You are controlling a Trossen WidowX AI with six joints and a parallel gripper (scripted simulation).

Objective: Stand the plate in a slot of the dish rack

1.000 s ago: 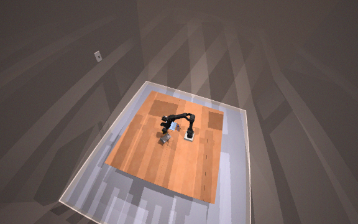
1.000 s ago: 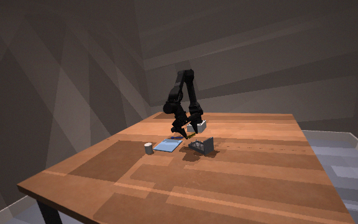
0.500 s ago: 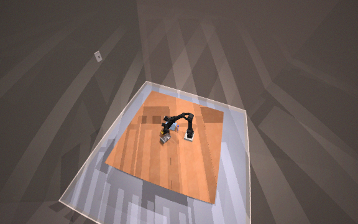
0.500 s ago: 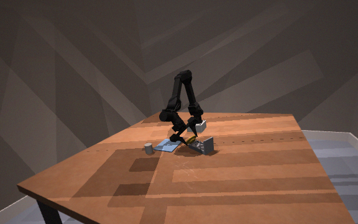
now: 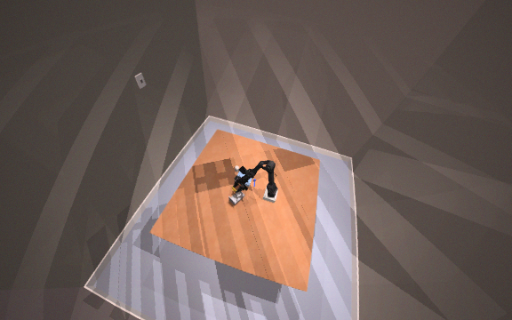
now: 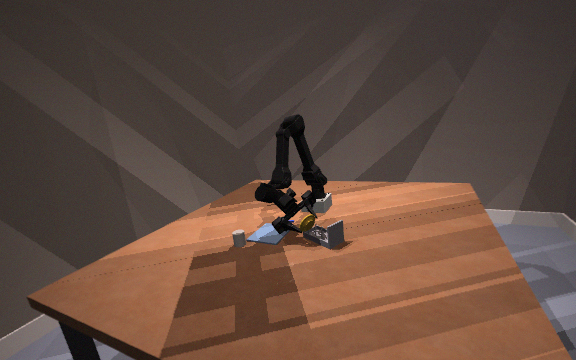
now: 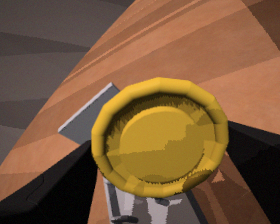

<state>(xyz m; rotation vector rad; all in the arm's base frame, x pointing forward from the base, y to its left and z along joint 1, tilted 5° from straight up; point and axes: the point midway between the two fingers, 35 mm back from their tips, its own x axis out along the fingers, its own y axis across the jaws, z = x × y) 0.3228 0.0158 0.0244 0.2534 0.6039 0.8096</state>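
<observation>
The dish rack lies 4 cm behind my gripper tip, 3 cm to the left of it and 5 cm below it. Round my gripper tip: yellow plate (1 cm to the right); then blue utensil (17 cm behind, 17 cm to the right, 7 cm below); then light blue mat (6 cm behind, 18 cm to the right, 7 cm below).
</observation>
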